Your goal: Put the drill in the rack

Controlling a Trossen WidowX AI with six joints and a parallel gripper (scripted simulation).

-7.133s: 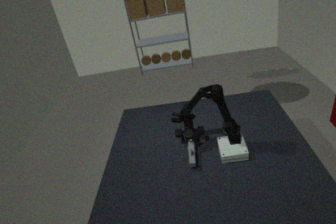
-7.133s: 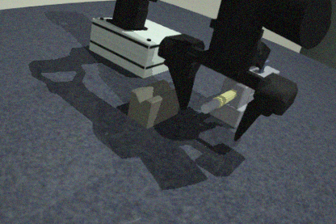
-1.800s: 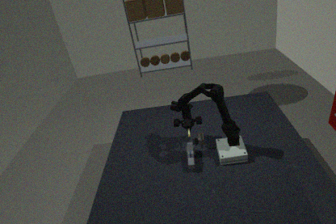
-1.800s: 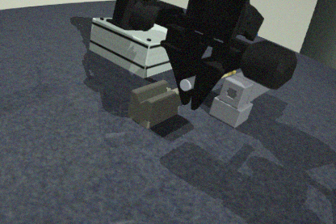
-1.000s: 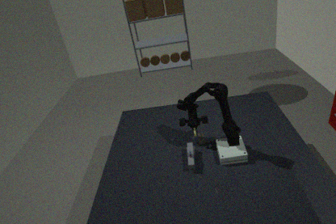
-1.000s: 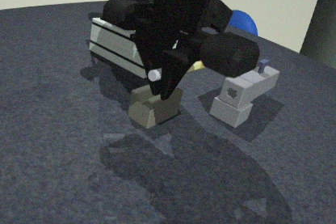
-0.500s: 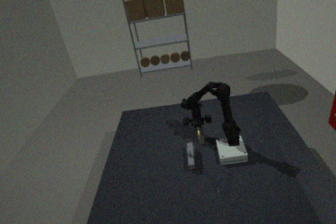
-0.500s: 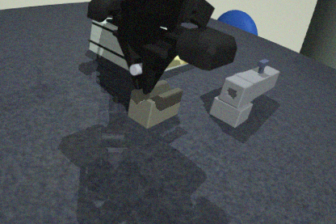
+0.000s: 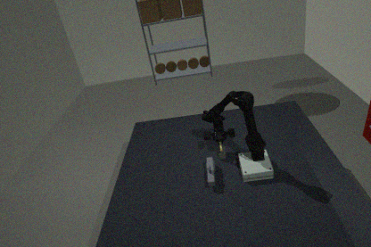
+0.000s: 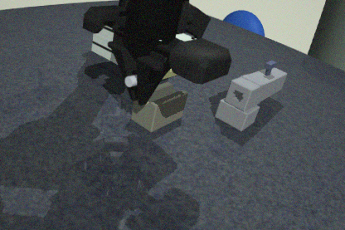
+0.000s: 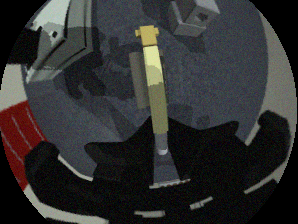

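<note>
My gripper tip is now 4 cm to the right of the yellow drill and 3 cm below it. Also, from my gripper tip: light grey holder block: 22 cm to the left, 6 cm ahead; then rack: 5 cm to the left, 2 cm below; then small dark key: 24 cm to the left, 6 cm ahead, 1 cm above.
</note>
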